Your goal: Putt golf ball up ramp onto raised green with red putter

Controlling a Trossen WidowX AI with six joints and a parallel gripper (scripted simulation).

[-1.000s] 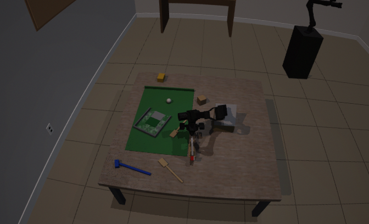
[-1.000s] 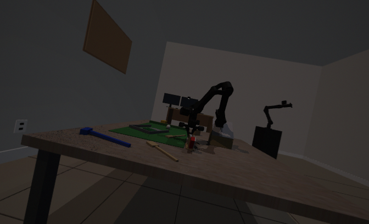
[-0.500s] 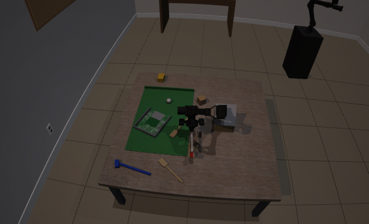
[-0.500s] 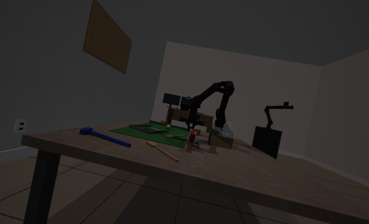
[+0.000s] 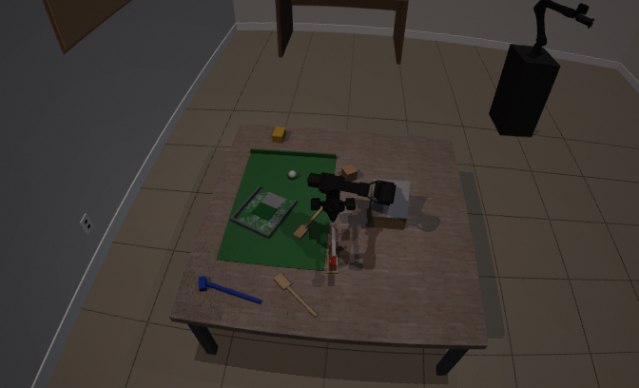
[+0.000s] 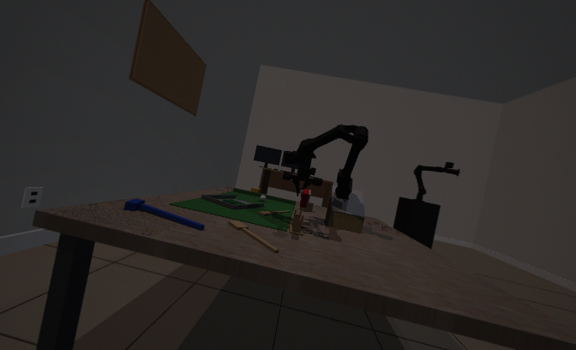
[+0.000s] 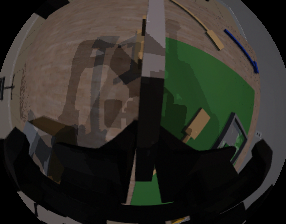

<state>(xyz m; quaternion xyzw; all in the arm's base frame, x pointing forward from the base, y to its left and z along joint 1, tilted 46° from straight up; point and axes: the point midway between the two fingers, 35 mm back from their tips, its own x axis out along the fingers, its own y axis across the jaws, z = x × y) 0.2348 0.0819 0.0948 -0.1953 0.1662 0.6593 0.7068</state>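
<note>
Now: gripper tip 10 cm past the tan block, 39 cm to the left of it and 9 cm above it. Round my gripper tip: white golf ball: 20 cm ahead, 39 cm to the right, 10 cm below; then yellow block: 29 cm ahead, 72 cm to the right, 10 cm below; then blue putter: 44 cm ahead, 30 cm to the left, 11 cm below.
</note>
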